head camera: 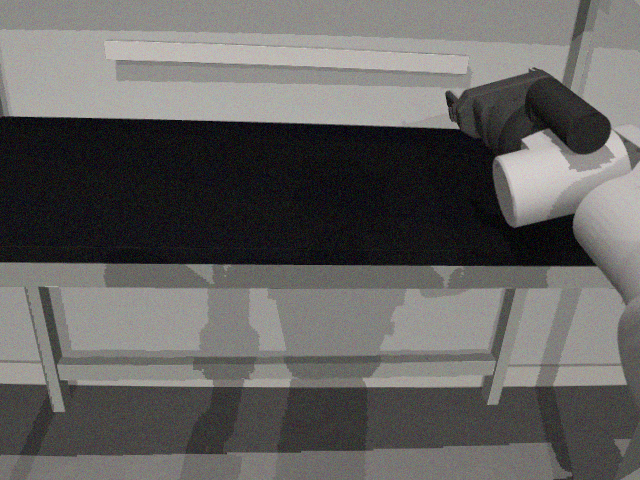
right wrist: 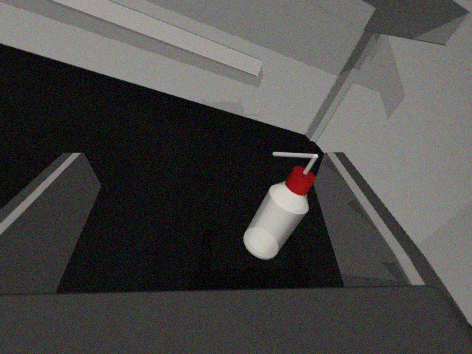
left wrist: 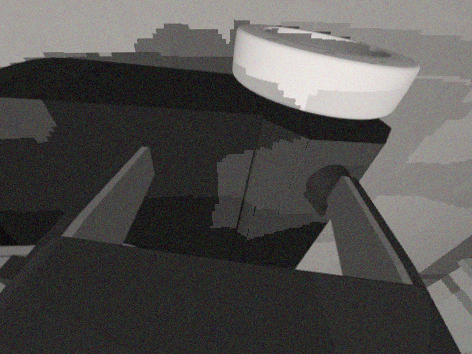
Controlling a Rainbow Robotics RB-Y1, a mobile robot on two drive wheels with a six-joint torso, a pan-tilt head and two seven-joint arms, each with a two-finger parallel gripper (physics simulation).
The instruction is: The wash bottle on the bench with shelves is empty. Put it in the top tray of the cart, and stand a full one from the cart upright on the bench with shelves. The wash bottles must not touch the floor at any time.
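Places are measured from the robot's base along level axes (x ahead, y left, z up), in metres.
Pixels of known places: left gripper, fingertip midpoint: [left wrist: 243, 174]; right gripper, fingertip midpoint: [head camera: 490, 86] [right wrist: 207, 169].
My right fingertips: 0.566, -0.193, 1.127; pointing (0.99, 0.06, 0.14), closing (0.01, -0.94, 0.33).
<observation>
For each thing: its top centre in the pictures, then the offset to it from my right fingertips, as dx, dy, dz. "*": a spot on its surface instead. Level surfaces: height alone.
- white wash bottle at its top centre: [right wrist: 309, 151] +0.161, -0.127, -0.039
- black bench top at its surface level: dz -0.213
- grey post at a spot on its surface: [head camera: 576, 46] [right wrist: 343, 78] * +0.743, -0.409, +0.023
- bench's pale front rail at a spot on its surface: [head camera: 310, 277] * -0.037, +0.219, -0.278
A white wash bottle [right wrist: 277, 217] with a red cap and a bent spout stands on the black bench top [head camera: 258, 191] [right wrist: 150, 175], as the right wrist view shows. It looks empty and pale. In the head camera view the bottle does not show; the right arm covers that part of the bench. My right gripper [head camera: 450, 105] [right wrist: 207, 169] is open, and the bottle is seen between its fingers, nearer the right-hand finger, beyond the tips. My left gripper [left wrist: 243, 174] is open, with the robot's own dark and white body parts behind it. The cart does not show in these views.
A long pale ledge [head camera: 284, 55] [right wrist: 175, 37] is on the wall behind the bench. A grey post [head camera: 576, 46] [right wrist: 340, 85] rises behind the bench's right end. The bench's pale front rail [head camera: 310, 277] and legs [head camera: 500, 351] face the robot.
</observation>
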